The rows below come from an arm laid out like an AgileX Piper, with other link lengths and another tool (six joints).
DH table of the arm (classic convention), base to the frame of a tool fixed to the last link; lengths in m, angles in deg. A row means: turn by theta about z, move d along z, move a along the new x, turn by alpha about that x. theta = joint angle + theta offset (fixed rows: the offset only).
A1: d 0.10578, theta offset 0, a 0, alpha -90
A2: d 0, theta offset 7.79, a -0.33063, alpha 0
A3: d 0, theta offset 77.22, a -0.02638, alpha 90
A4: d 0.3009, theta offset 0, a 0, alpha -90
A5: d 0, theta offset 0, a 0, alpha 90
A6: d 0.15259, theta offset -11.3, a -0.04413, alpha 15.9
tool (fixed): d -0.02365, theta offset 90, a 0, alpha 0
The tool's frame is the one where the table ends.
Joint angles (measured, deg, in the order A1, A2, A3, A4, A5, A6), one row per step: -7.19, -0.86, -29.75, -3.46, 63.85, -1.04; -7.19, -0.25, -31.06, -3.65, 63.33, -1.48; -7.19, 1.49, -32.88, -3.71, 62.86, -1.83; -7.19, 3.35, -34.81, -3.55, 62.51, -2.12; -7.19, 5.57, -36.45, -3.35, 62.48, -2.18; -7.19, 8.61, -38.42, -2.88, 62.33, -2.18; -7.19, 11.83, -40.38, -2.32, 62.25, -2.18; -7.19, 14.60, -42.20, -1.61, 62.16, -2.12; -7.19, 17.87, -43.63, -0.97, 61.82, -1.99; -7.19, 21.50, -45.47, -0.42, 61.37, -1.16; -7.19, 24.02, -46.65, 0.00, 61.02, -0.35
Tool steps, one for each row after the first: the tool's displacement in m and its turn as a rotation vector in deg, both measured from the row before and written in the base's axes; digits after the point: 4 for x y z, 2 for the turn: -0.0015, 0.0002, 0.0090, -0.71, -1.11, 0.12; 0.0014, 0.0000, 0.0114, -0.44, -0.48, 0.15; 0.0018, 0.0003, 0.0118, -0.19, -0.38, 0.24; 0.0045, -0.0002, 0.0089, 0.18, 0.54, 0.15; 0.0078, -0.0002, 0.0106, 0.49, 0.87, 0.28; 0.0094, -0.0002, 0.0098, 0.61, 1.11, 0.32; 0.0084, 0.0001, 0.0091, 0.75, 0.77, 0.36; 0.0126, -0.0006, 0.0061, 0.84, 1.40, 0.28; 0.0143, -0.0015, 0.0081, 1.34, 1.17, -0.16; 0.0106, -0.0012, 0.0046, 1.16, 0.85, -0.24
